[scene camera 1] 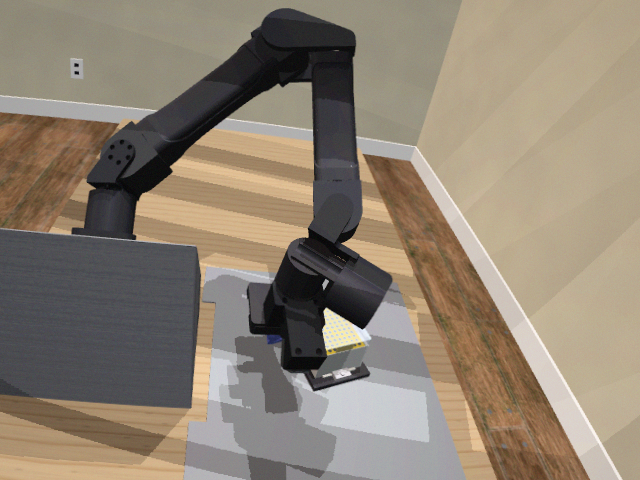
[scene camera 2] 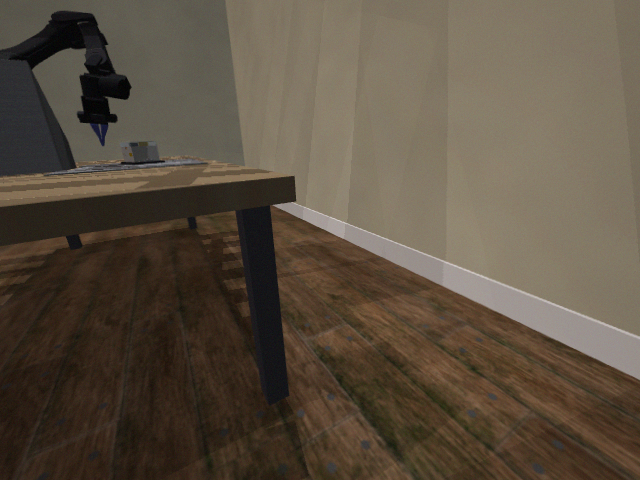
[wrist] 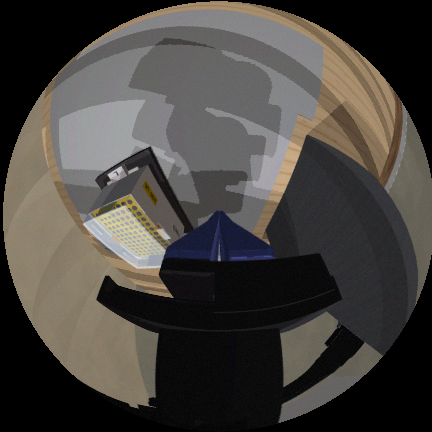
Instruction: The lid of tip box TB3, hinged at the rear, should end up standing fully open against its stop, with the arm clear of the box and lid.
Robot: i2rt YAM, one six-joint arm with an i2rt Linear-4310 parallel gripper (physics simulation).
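Observation:
Tip box TB3 is a grey box with a yellow tip rack inside, on a black base. Its clear, pale-edged lid looks down over the rack. In scene camera 2 nothing stands up above the box; the rear hinge is hard to make out. My gripper is shut and empty, its blue fingers pointing down. The fingertips are beside the box, apart from it, over its lettered side in the wrist view. In scene camera 1 the wrist hides part of the box and the fingertips.
The box and base stand on a grey mat on the wooden table. A large dark pedestal carries the arm, to the left of the box in scene camera 1. A wall rises beyond the table's right side.

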